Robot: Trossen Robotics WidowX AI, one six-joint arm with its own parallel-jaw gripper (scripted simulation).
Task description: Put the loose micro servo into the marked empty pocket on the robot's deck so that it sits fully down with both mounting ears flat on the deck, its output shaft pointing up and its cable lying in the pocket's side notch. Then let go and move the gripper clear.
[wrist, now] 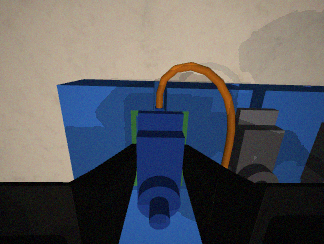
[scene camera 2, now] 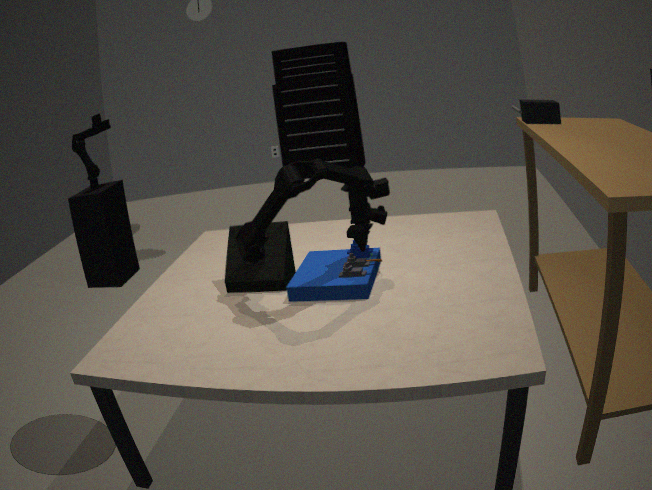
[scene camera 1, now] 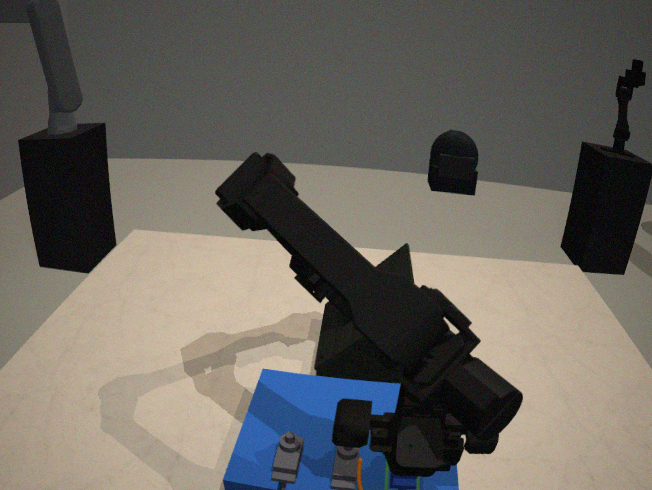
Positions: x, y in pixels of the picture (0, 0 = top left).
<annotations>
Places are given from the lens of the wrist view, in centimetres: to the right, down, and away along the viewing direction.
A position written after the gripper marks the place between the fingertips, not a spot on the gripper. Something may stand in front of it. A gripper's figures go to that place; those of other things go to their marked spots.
gripper (wrist: 159, 150): 0, 2, 11
blue micro servo (wrist: 160, 141): 0, 1, 10
</annotations>
